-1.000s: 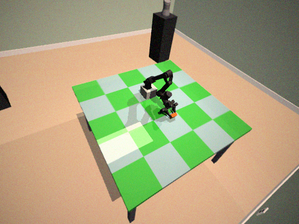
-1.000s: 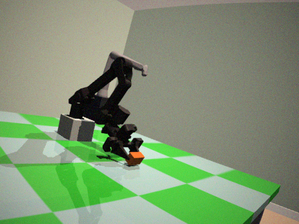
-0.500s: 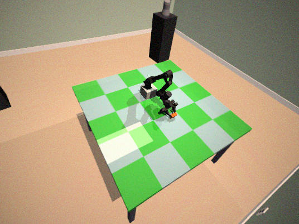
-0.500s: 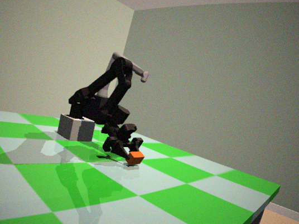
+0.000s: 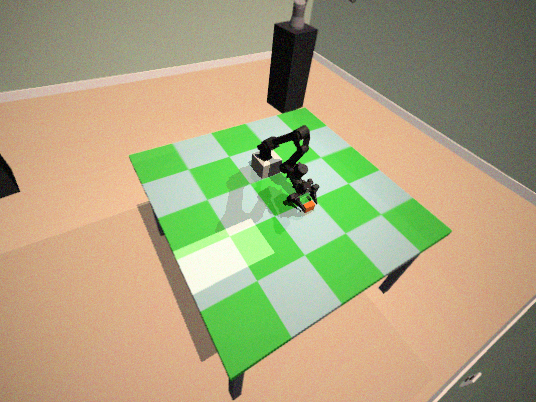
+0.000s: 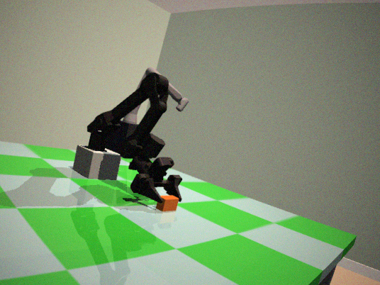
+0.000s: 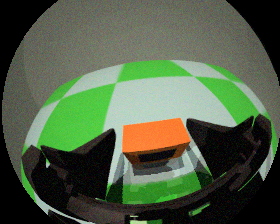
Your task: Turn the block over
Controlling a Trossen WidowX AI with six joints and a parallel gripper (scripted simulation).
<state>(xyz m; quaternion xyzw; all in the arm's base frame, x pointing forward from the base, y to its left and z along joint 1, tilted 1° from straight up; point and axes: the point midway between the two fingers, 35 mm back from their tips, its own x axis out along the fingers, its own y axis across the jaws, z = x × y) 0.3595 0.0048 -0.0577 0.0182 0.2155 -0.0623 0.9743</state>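
The block is 20 mm behind my gripper tip and 10 mm below it.
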